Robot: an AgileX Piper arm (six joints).
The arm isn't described. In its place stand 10 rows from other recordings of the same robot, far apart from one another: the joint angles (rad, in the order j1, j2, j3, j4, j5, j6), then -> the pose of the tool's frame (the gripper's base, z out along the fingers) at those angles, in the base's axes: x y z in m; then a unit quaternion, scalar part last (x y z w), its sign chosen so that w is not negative.
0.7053, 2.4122, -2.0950, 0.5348, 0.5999, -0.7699 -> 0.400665 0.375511 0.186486 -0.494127 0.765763 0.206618 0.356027
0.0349, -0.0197, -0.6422, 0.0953, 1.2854, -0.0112 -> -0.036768 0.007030 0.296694 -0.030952 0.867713 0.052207 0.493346
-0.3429, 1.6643, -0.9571, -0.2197, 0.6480, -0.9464 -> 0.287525 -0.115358 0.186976 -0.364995 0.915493 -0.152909 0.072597
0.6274, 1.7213, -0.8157, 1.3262, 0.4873, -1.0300 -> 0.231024 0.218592 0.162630 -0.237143 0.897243 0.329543 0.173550
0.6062, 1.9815, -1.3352, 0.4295, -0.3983, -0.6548 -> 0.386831 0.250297 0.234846 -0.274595 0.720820 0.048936 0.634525
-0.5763, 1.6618, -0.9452, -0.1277, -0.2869, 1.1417 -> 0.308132 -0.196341 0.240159 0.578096 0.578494 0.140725 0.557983
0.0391, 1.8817, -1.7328, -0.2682, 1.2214, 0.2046 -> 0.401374 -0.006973 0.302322 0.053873 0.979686 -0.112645 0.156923
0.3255, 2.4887, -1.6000, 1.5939, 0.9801, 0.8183 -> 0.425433 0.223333 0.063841 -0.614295 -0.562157 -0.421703 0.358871
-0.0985, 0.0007, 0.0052, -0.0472, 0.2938, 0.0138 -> 0.054325 -0.006618 0.184927 0.030394 0.777410 -0.046073 0.626568
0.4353, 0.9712, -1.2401, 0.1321, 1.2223, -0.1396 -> 0.139019 0.077075 0.417323 -0.265756 0.898038 0.116002 0.330826
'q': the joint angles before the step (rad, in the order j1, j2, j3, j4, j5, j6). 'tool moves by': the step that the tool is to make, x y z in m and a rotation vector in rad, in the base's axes. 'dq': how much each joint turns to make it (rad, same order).
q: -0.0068 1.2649 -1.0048 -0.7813 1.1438 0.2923
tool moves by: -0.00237 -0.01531 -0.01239 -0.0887 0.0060 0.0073
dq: -0.0501 0.0001 0.0706 -0.1113 -0.0732 0.0277
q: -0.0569 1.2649 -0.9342 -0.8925 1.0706 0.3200
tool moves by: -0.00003 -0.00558 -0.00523 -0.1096 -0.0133 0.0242
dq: -0.0016 0.0000 0.0521 -0.1466 -0.0374 0.0705
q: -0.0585 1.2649 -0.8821 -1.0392 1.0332 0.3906
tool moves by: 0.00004 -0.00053 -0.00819 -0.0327 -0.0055 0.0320
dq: 0.0000 0.0001 0.0433 -0.0625 -0.0422 0.0411
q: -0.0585 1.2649 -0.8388 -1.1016 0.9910 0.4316
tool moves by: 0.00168 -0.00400 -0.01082 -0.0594 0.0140 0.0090
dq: -0.0070 0.0225 0.0421 -0.0968 -0.0159 0.0630
